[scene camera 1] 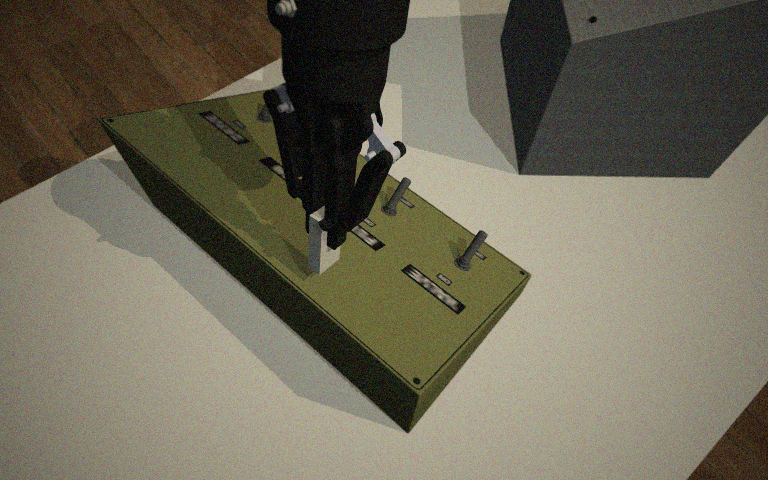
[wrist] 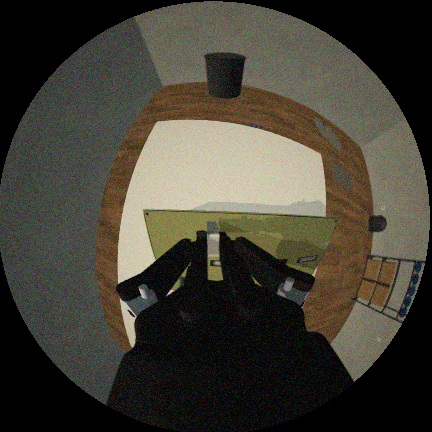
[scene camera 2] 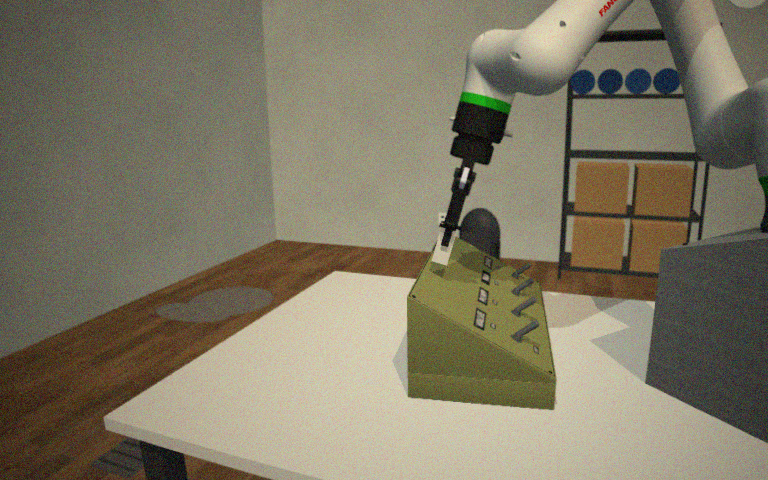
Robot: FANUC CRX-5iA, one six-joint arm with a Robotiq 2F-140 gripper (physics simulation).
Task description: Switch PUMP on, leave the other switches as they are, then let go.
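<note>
The olive sloped switch panel (scene camera 1: 362, 322) (scene camera 2: 453, 339) (wrist: 175, 225) carries a row of grey toggle levers. Two levers, one near the middle (scene camera 1: 399, 192) and one at the near end (scene camera 1: 475, 245), stand clear in scene camera 1; one farther lever (scene camera 1: 263, 112) is in shadow. In scene camera 2 the levers, such as the nearest one (scene camera 2: 525, 330), lean alike to the right. The name plates (scene camera 1: 367, 237) (scene camera 1: 433, 288) are too blurred to read, so I cannot tell which is PUMP. My gripper (scene camera 1: 323, 243) (scene camera 2: 443, 251) (wrist: 211, 229) is shut and empty, its tips close over the panel's high side, apart from the levers; contact is unclear.
The panel stands on a pale table (scene camera 1: 594, 350) (scene camera 2: 271, 367) (wrist: 225, 160). A large grey block (scene camera 1: 623, 107) (scene camera 2: 707, 316) stands beyond the lever side. A shelf rack (scene camera 2: 623, 153) is in the background. A black bin (wrist: 225, 75) stands on the floor beyond the table.
</note>
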